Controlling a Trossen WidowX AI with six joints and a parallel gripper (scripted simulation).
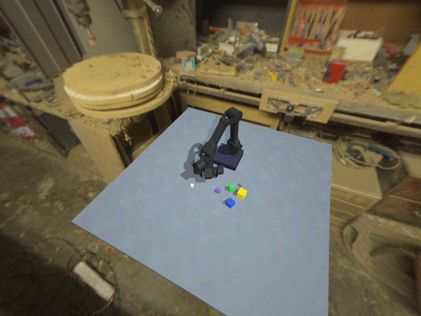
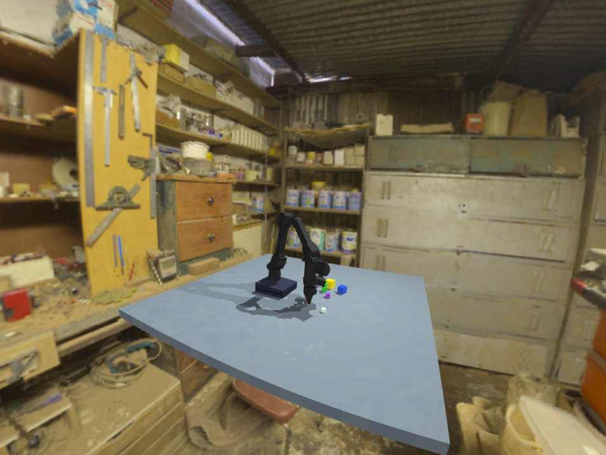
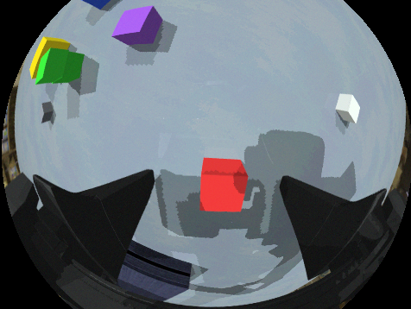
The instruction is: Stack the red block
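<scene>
Now: the red block right at my gripper tip. Also, from my gripper tip: small white block 11 cm ahead, 6 cm to the right; then tiny grey block 6 cm behind, 21 cm to the left; then purple block 6 cm ahead, 11 cm to the left.
</scene>
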